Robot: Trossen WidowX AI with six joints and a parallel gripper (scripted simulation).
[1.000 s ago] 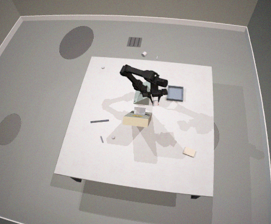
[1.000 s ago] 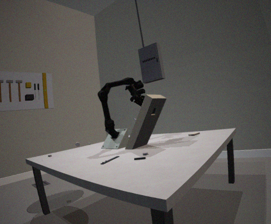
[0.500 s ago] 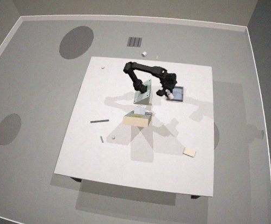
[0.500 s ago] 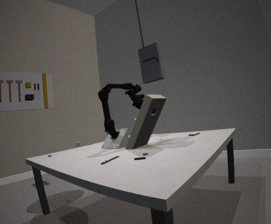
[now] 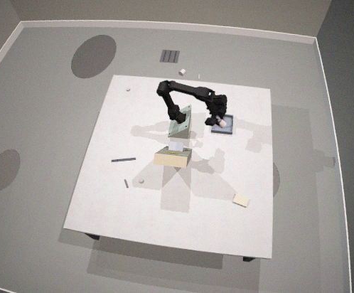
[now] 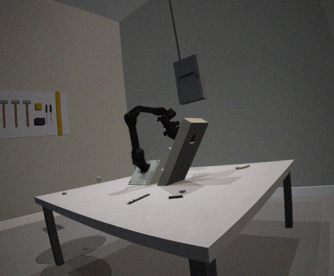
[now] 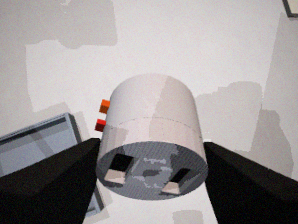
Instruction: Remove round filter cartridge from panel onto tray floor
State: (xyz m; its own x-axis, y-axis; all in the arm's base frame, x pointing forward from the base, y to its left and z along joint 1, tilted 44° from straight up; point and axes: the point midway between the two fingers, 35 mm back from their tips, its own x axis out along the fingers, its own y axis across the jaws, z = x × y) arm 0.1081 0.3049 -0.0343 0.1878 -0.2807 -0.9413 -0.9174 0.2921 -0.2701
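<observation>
The blue-grey tray is 16 cm behind my gripper tip, 3 cm to the left of it and 25 cm below it. Also, from my gripper tip: short dark piece: 37 cm ahead, 57 cm to the right, 25 cm below; then tan block: 40 cm ahead, 18 cm to the left, 25 cm below; then round filter cartridge: right at my gripper tip.
</observation>
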